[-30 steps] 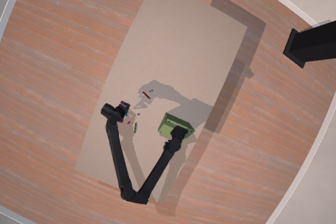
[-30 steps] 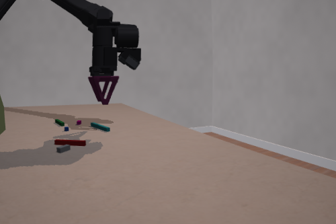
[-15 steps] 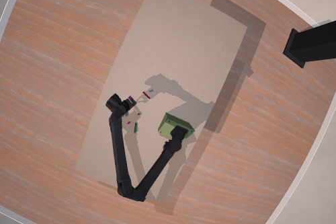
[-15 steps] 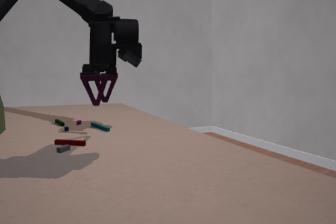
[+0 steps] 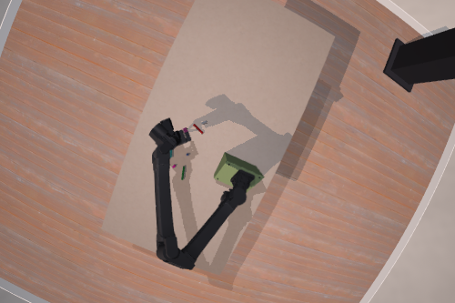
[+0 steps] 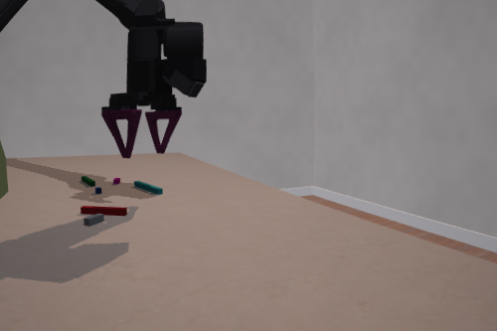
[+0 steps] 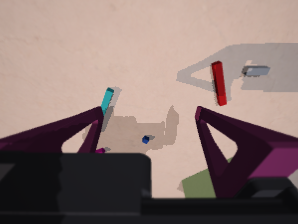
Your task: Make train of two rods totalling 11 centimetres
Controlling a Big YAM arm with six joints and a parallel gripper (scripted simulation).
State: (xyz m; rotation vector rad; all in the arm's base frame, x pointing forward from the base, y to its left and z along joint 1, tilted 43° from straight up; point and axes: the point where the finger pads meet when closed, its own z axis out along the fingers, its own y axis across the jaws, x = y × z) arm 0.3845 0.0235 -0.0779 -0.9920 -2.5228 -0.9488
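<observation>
The grey rod lies 9 cm behind my hand, 12 cm to the right of it and 8 cm below it. From my hand the other things lie so: red rod: 7 cm behind, 8 cm to the right, 8 cm below; blue rod: 8 cm behind, 8 cm to the left, 8 cm below; turquoise rod: 2 cm ahead, 9 cm to the left, 8 cm below.
</observation>
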